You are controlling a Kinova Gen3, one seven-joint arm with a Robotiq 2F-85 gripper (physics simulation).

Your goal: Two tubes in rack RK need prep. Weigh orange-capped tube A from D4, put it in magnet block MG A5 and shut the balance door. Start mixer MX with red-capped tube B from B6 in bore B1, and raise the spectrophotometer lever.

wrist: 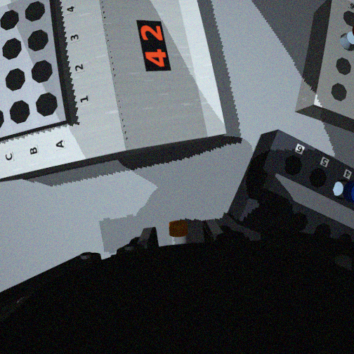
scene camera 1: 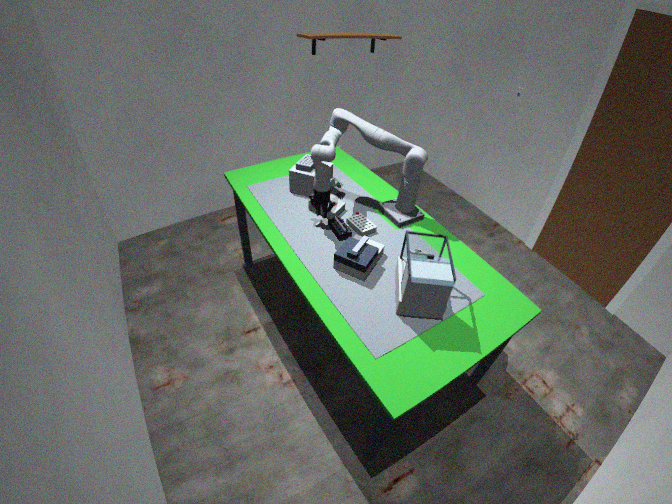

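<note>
Orange-capped tube A [scene camera 1: 319, 222] [wrist: 178, 228] lies on the grey mat; its cap shows between the fingertips in the wrist view, and the gripper hides most of its body. My gripper [scene camera 1: 321, 214] [wrist: 180, 239] is partly open, low over the mat, and grips nothing. The dark magnet block MG [scene camera 1: 340, 228] [wrist: 277, 152] stands right of the fingers in the wrist view, with a blue-capped tube [wrist: 349, 191]. Rack RK [scene camera 1: 371, 230] [wrist: 325, 75] stands beyond it; red-capped tube B [scene camera 1: 357, 213] is in it. The balance [scene camera 1: 425, 295] has a glass-like upper enclosure; its door state is unclear.
A pale block unit [wrist: 165, 110] reading 42 stands close beyond the fingers. A dark-topped device [scene camera 1: 350, 257] with a pale arm stands nearer the balance. A grey box [scene camera 1: 299, 182] with a holed top stands at the far end. Which is mixer MX or the spectrophotometer is unclear.
</note>
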